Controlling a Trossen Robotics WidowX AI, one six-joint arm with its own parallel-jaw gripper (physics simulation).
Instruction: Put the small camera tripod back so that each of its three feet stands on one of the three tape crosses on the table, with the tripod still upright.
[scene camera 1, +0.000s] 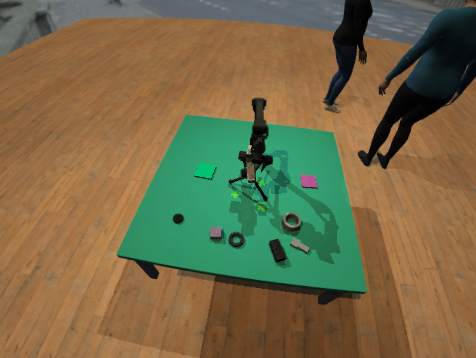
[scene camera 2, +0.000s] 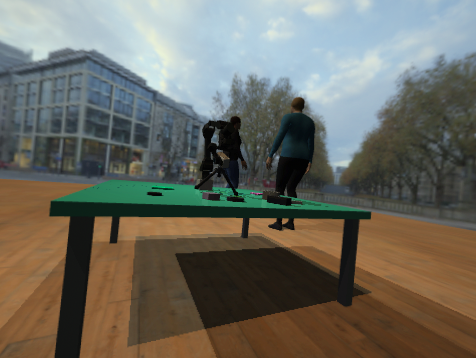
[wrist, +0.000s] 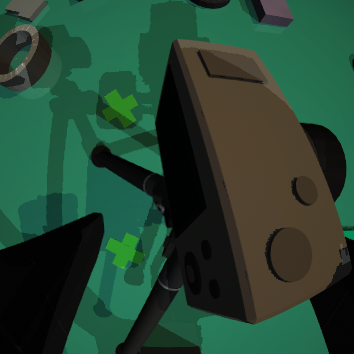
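The small black tripod stands upright on the green table, with a tan camera on top. Three green tape crosses lie around it; two of them show in the wrist view. One foot rests between two crosses, on neither. Another foot stands behind the left cross. The third foot is hidden. My gripper is open, with its fingers on either side of the camera.
On the table lie a green card, a magenta card, a tape roll, a black ring, a black disc, a purple-grey block, a black block and a grey piece. Two people stand beyond the back right corner.
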